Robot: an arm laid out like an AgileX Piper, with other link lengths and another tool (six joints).
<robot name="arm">
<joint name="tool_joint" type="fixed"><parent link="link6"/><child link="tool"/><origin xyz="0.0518 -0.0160 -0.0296" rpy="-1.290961 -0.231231 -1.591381"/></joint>
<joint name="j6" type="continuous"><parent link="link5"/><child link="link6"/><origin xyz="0.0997 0.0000 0.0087" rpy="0.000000 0.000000 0.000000"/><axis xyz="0.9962 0 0.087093"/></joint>
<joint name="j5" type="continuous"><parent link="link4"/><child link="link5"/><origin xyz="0.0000 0.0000 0.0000" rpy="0.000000 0.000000 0.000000"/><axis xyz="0 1 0"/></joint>
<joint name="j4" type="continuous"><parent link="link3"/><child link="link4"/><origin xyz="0.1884 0.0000 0.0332" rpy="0.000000 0.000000 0.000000"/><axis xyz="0.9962 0 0.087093"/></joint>
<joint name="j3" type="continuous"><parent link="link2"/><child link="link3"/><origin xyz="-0.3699 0.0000 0.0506" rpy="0.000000 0.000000 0.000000"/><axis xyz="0 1 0"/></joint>
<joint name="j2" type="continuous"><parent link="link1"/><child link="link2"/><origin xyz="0.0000 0.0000 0.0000" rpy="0.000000 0.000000 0.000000"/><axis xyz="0 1 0"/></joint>
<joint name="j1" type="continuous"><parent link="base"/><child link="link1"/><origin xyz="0.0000 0.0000 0.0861" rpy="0.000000 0.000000 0.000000"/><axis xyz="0 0 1"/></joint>
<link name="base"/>
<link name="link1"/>
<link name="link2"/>
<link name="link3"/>
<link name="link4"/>
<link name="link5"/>
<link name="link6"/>
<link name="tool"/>
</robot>
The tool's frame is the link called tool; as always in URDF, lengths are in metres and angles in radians. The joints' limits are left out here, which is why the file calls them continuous.
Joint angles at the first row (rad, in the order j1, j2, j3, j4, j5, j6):
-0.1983 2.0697 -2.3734 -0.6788 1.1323 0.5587
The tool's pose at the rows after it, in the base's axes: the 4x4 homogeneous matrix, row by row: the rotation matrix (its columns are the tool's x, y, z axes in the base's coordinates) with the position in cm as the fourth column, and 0 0 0 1 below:
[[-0.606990 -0.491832 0.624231 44.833], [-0.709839 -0.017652 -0.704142 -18.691], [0.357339 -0.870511 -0.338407 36.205], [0 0 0 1]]
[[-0.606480 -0.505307 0.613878 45.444], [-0.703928 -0.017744 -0.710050 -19.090], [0.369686 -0.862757 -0.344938 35.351], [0 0 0 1]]
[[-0.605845 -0.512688 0.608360 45.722], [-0.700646 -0.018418 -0.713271 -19.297], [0.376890 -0.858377 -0.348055 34.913], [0 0 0 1]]
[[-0.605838 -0.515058 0.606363 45.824], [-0.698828 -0.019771 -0.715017 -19.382], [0.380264 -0.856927 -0.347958 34.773], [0 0 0 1]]
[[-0.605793 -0.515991 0.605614 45.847], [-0.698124 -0.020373 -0.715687 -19.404], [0.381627 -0.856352 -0.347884 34.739], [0 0 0 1]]
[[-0.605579 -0.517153 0.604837 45.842], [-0.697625 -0.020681 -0.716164 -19.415], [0.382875 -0.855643 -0.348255 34.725], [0 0 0 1]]
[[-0.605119 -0.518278 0.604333 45.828], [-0.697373 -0.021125 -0.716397 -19.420], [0.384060 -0.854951 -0.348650 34.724], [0 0 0 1]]
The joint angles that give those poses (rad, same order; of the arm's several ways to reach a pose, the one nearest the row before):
-0.2036 2.1171 -2.4124 -0.6855 1.1403 0.5511
-0.2070 2.1458 -2.4331 -0.6921 1.1457 0.5474
-0.2088 2.1592 -2.4408 -0.6965 1.1472 0.5461
-0.2093 2.1642 -2.4440 -0.6995 1.1474 0.5456
-0.2093 2.1655 -2.4450 -0.7007 1.1478 0.5453
-0.2093 2.1659 -2.4451 -0.7014 1.1486 0.5447
-0.2093 2.1659 -2.4450 -0.7018 1.1492 0.5438

